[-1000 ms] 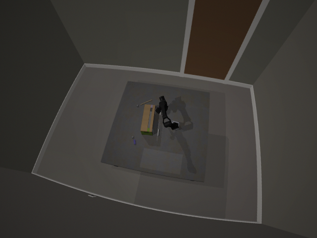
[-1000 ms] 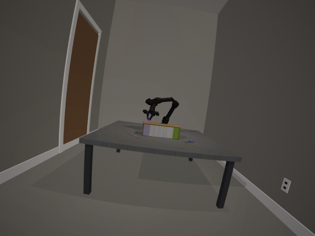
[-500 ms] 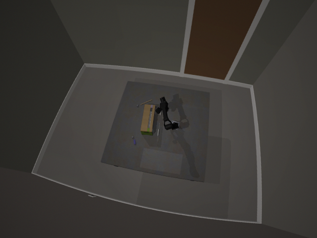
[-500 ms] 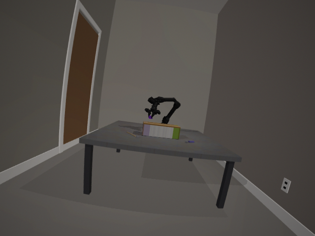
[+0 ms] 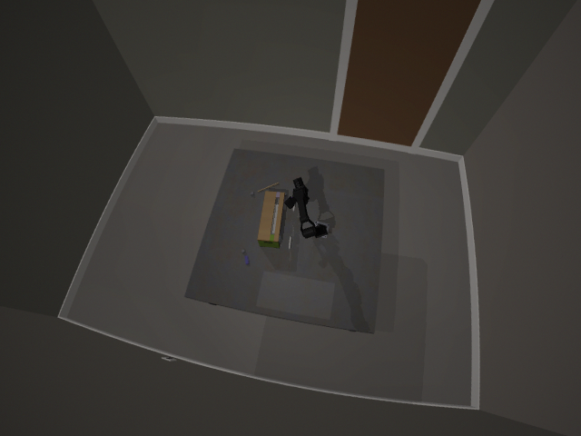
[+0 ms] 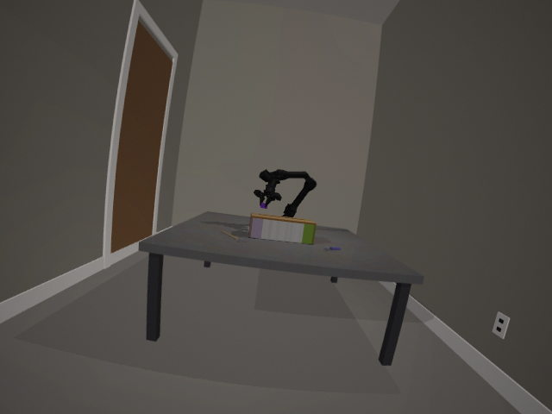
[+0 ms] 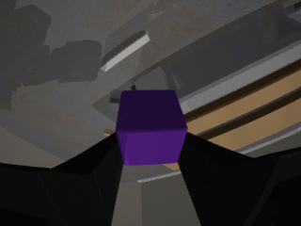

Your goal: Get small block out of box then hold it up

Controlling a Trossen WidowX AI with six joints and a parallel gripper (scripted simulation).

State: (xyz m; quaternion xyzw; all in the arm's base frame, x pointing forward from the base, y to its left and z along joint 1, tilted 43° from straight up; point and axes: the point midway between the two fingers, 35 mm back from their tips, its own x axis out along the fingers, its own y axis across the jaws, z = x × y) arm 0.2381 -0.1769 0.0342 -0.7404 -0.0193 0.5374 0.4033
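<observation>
My gripper tip is now 1 cm to the right of the purple block and 1 cm past it. Round my gripper tip: thin wooden stick 24 cm ahead, 17 cm below, 14 cm to the right; box 14 cm to the left, 11 cm below, 7 cm ahead.
</observation>
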